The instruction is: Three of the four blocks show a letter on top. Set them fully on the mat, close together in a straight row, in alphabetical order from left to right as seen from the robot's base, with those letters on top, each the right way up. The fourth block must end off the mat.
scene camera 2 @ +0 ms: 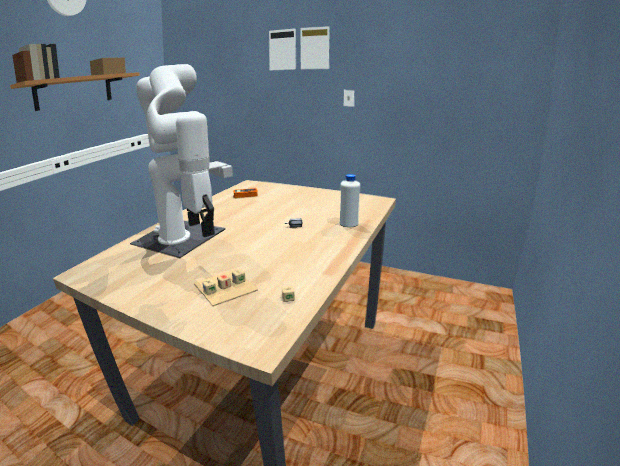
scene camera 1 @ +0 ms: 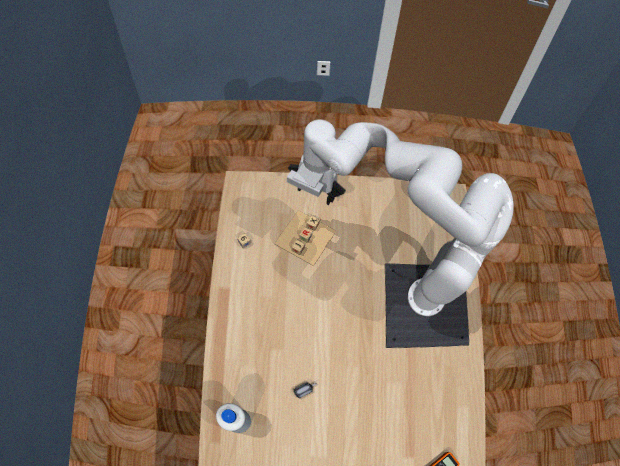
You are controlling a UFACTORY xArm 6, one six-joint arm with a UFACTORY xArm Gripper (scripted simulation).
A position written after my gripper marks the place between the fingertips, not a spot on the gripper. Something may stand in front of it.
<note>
I see my gripper [scene camera 2: 201,230] and a tan mat [scene camera 2: 236,290].
</note>
